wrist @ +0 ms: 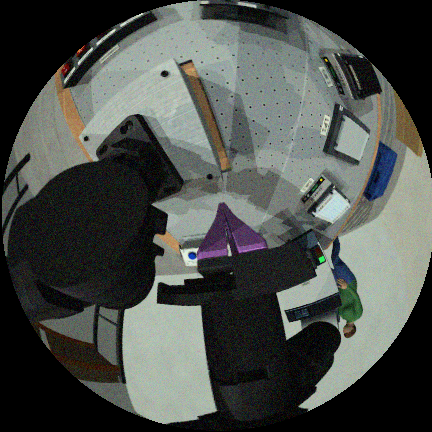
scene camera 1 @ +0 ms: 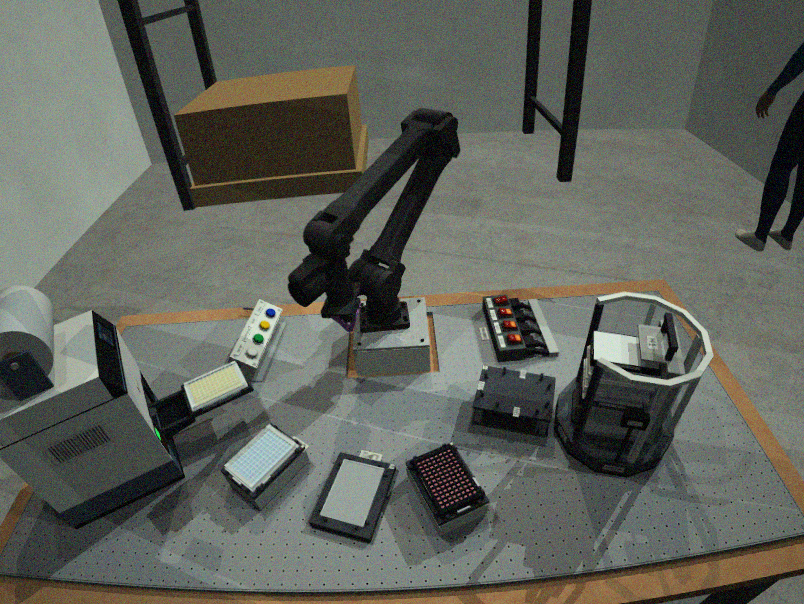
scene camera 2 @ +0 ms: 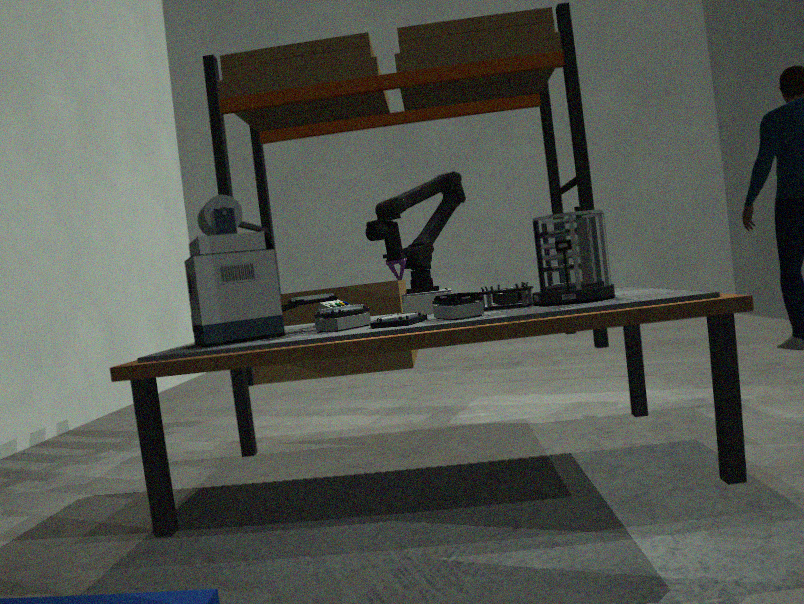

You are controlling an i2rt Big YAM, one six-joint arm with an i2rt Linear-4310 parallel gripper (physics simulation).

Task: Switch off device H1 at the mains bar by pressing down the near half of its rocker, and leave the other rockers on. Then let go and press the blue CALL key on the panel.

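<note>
The mains bar lies right of the arm's base. Its farthest rocker looks darker red; the other rockers glow orange, such as the nearest rocker. Their labels are too small to read. The white key panel lies left of the base, with the blue key at its far end, then yellow, green and white keys. My gripper is shut and empty, purple fingers pointing down, above the table between panel and base. In the wrist view the fingers and hand hide most of the panel.
A large grey machine with a tray holding a yellow plate stands left of the panel. A light-blue plate, a grey pad and a pink-dotted rack lie in front. A dark box and an open-topped cage stand right.
</note>
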